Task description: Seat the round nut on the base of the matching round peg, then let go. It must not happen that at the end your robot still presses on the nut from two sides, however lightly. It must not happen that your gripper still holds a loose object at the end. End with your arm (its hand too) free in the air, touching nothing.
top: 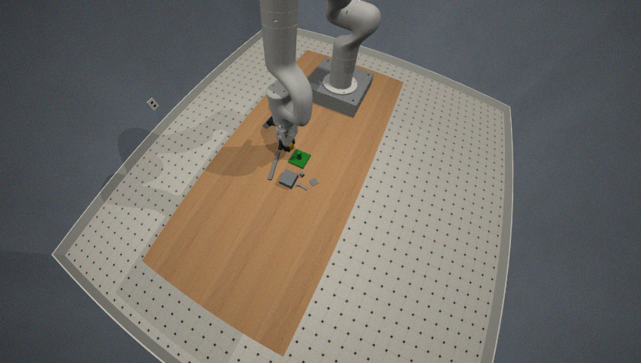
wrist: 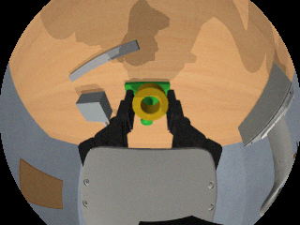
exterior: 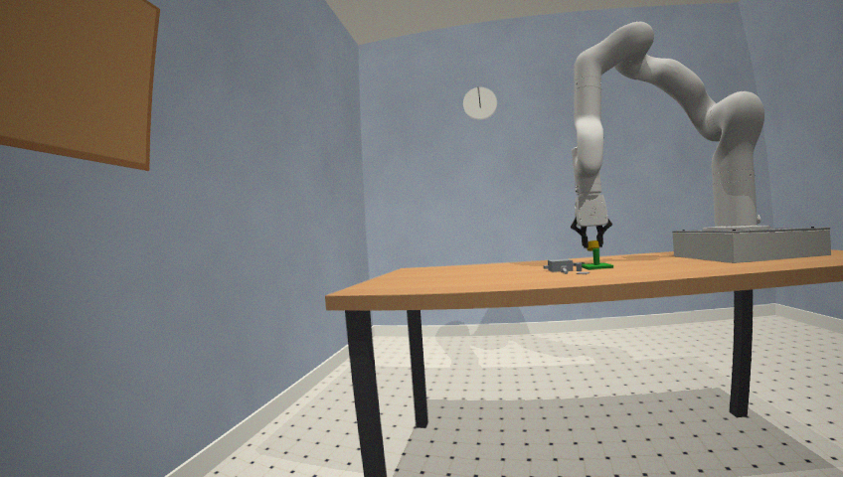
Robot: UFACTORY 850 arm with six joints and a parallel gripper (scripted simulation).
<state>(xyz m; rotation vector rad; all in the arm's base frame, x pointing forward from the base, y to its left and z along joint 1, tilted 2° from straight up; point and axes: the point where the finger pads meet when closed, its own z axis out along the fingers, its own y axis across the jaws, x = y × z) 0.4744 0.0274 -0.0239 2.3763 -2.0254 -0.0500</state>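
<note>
My hand is 10 cm short of the long grey bar, 2 cm to the left of it and 8 cm above it. Also, from my hand: grey block 11 cm ahead, 8 cm to the left, 6 cm below; small grey bolt 11 cm ahead, 14 cm to the left, 7 cm below; small grey plate 6 cm ahead, 18 cm to the left, 8 cm below.
</note>
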